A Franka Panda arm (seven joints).
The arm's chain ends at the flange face. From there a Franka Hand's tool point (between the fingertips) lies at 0.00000 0.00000 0.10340 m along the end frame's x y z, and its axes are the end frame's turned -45 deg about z.
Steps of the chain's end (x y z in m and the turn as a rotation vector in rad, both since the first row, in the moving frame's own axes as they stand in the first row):
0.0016 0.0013 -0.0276 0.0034 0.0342 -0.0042
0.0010 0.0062 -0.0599 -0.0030 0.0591 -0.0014
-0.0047 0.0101 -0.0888 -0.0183 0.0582 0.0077
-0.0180 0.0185 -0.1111 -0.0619 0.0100 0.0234
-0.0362 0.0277 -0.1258 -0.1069 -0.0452 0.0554
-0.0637 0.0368 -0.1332 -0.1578 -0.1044 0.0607
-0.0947 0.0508 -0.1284 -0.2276 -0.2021 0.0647
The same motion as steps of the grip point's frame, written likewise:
0.0030 0.0043 -0.0277 -0.0218 0.0266 -0.0042
0.0004 0.0096 -0.0601 -0.0439 0.0397 -0.0014
-0.0076 0.0094 -0.0890 -0.0541 0.0282 0.0077
-0.0297 0.0056 -0.1113 -0.0508 -0.0367 0.0234
-0.0564 -0.0018 -0.1265 -0.0436 -0.1076 0.0554
-0.0902 -0.0157 -0.1350 -0.0378 -0.1854 0.0607
-0.1339 -0.0302 -0.1332 -0.0180 -0.3038 0.0647

